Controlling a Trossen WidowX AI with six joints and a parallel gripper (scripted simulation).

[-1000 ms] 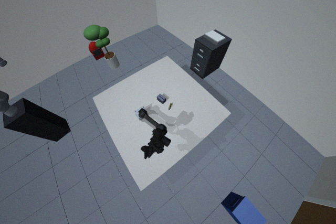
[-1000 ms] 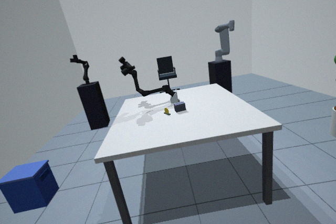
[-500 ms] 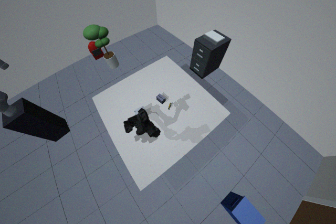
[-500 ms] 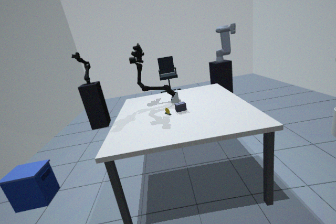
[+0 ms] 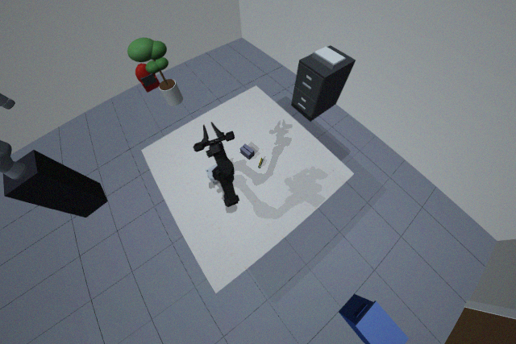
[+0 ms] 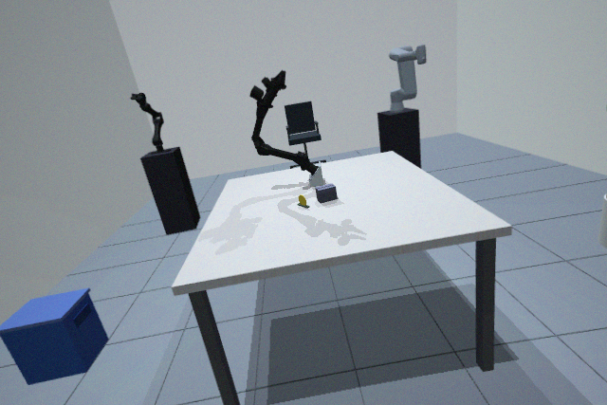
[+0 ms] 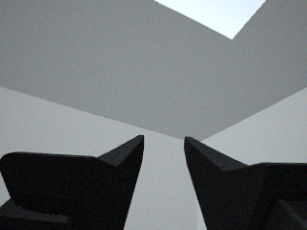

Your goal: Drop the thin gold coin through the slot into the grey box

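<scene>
My gripper tip is 67 cm above the thin gold coin, 27 cm short of it and 5 cm to the left of it.
</scene>
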